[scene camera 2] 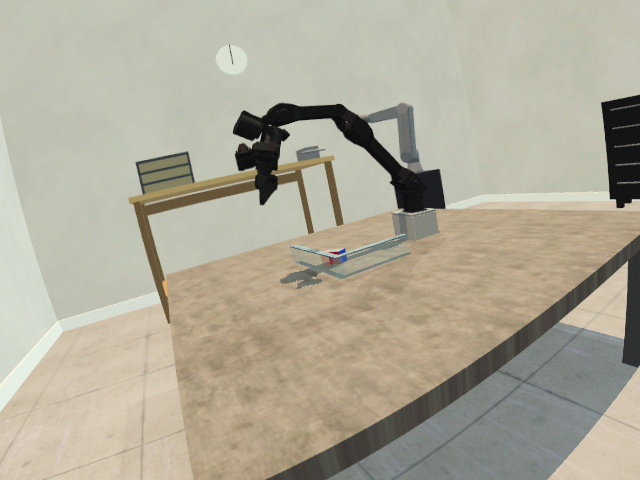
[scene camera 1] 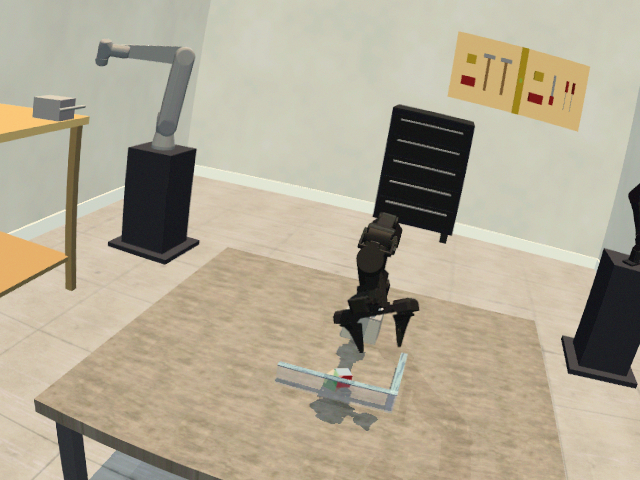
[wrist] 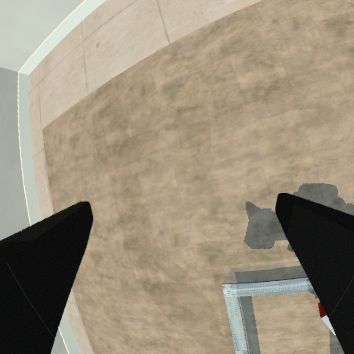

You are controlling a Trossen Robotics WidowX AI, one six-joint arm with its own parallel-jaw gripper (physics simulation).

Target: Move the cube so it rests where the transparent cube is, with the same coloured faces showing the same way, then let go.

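Frame: origin at the arm's base, x ahead, y left, z up, level; metres.
Seen in the pictures: gripper, fingertip midpoint: (scene camera 2: 261,196) (scene camera 1: 380,350) (wrist: 185,206); arm's base at its link origin: (scene camera 2: 414,210).
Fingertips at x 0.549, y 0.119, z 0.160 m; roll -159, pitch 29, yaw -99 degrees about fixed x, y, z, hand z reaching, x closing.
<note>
Offsets run from my fingertips to a thing's top centre. "spot": to the spot under its first point. Level surfaces: height alone.
The cube {dx -0.216, dy -0.101, dz -0.209 m} (scene camera 1: 343,372) (scene camera 2: 333,259) (wrist: 322,310) sits low inside the corner of the clear walls. Scene camera 1 shows white on top with red and green sides; scene camera 2 shows red and blue sides. In the wrist view a red and white bit shows beside the right finger, which hides the rest. Pale tinted faces {spot: dx -0.135, dy +0.003, dz -0.195 m} (scene camera 2: 325,257) show against the cube's left side in scene camera 2; they may be the transparent cube, but I cannot tell its outline. My gripper (scene camera 1: 380,348) (scene camera 2: 264,201) (wrist: 185,206) is wide open and empty, fingers down, high above the table and off to one side of the cube.
Two low clear walls (scene camera 1: 305,370) (scene camera 2: 374,245) (wrist: 270,288) meet in an L around the cube on the table {dz -0.249 m} (scene camera 1: 206,330) (scene camera 2: 310,351) (wrist: 165,150). My arm's pale base block (scene camera 1: 372,331) (scene camera 2: 422,225) stands beyond them. The arm's shadow lies near the walls.
</note>
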